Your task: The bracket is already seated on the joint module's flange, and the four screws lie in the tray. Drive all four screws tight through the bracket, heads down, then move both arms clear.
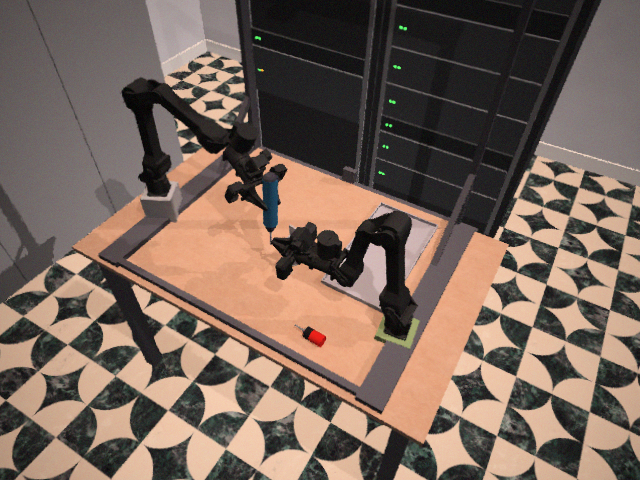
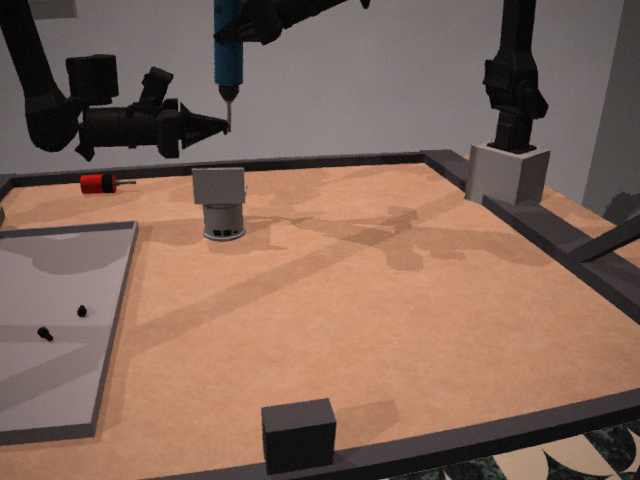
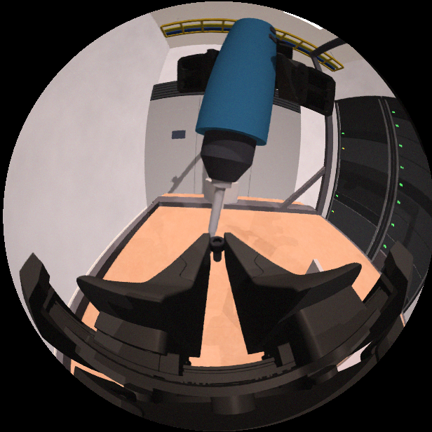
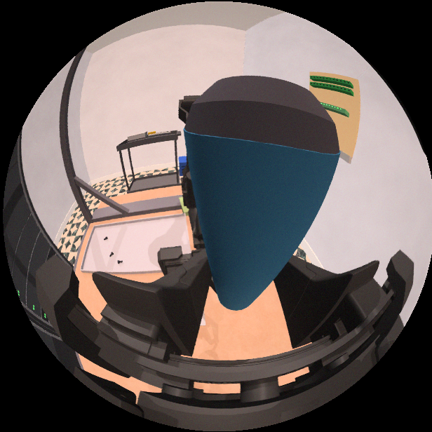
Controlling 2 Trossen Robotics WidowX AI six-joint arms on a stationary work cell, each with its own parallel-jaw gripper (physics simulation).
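Where they show: left gripper, fingertip midpoint: (image 1: 272,240) (image 2: 227,124); right gripper, fingertip midpoint: (image 1: 273,207) (image 2: 218,36); left arm's base at its link origin: (image 1: 397,327); right arm's base at its link origin: (image 1: 159,190) (image 2: 511,147).
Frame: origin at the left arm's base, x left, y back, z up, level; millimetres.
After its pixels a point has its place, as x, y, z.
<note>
My left gripper (image 1: 275,245) @[-53, -416, 125] (image 2: 226,127) @[-53, -416, 125] (image 3: 216,238) is shut on a black screw (image 3: 217,244), held head up above the table. My right gripper (image 2: 221,37) @[-60, -407, 255] (image 4: 241,251) is shut on the blue screwdriver (image 1: 270,204) @[-50, -411, 271] (image 2: 227,64) @[-81, -415, 218] (image 3: 240,85) (image 4: 260,200), which hangs upright, bit down. The bit tip is at the screw's head; contact is unclear. Below, the light grey bracket (image 2: 218,184) @[-158, -380, 68] sits on the joint module (image 2: 223,219) @[-153, -385, 13]; its holes are not visible. Three screws lie in the tray (image 1: 418,245) @[-348, -32, -16] (image 2: 56,392) @[-428, -177, -17] (image 4: 145,255), including one screw (image 4: 105,238) apart from the others.
A red screwdriver (image 1: 315,337) @[129, -196, 11] (image 2: 97,183) @[104, -203, 3] lies on the table (image 1: 206,248) @[-50, -665, -21] near the frame rail. A dark block (image 2: 298,436) @[-579, -358, 25] stands at the opposite rail. A slanted frame brace (image 1: 454,222) @[-374, 56, 104] rises beside the tray. Both grippers are close together above the module.
</note>
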